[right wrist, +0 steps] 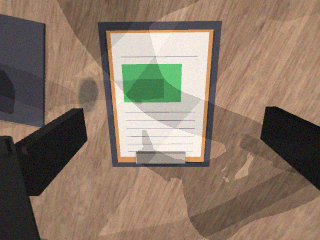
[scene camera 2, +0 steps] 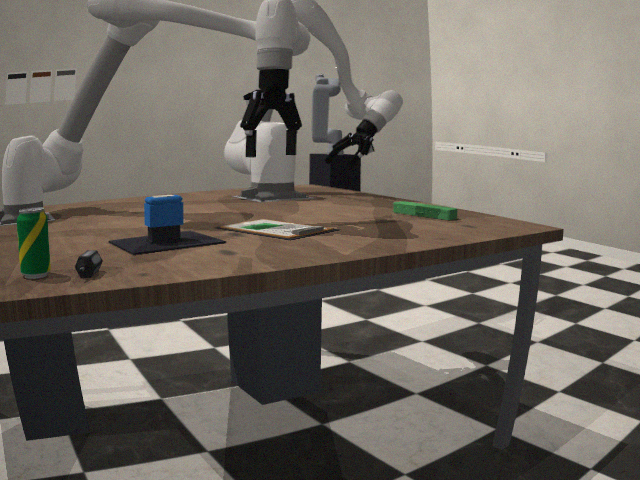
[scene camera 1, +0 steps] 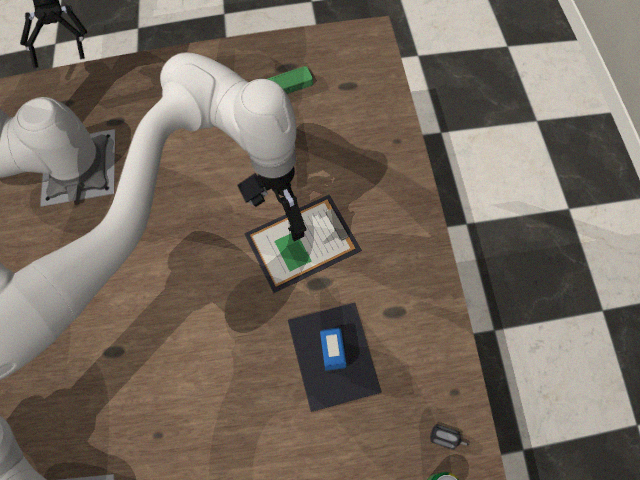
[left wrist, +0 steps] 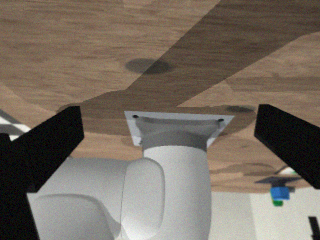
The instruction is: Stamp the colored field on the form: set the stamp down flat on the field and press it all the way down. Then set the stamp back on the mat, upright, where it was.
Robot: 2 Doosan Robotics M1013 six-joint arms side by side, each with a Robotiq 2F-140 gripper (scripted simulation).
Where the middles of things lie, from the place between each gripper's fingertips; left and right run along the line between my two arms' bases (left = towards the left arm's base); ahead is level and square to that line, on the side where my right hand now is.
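Blue stamp (scene camera 2: 163, 215): my right hand is 130 mm above it, 310 mm to the left of it and 70 mm short of it. The dark mat (scene camera 1: 358, 380) is 310 mm to the right of my right hand, 70 mm ahead of it and 180 mm below it. Going by its middle, the blue stamp is nearer to my right hand than to my left hand.
Relative to my left hand (scene camera 2: 337, 163), the blue stamp is 70 cm ahead, 96 cm to the right and 7 cm below. The dark mat is 12 cm below my left hand, 70 cm ahead of it and 96 cm to the right of it. Going by its middle, the dark mat is nearer to my right hand than to my left hand.
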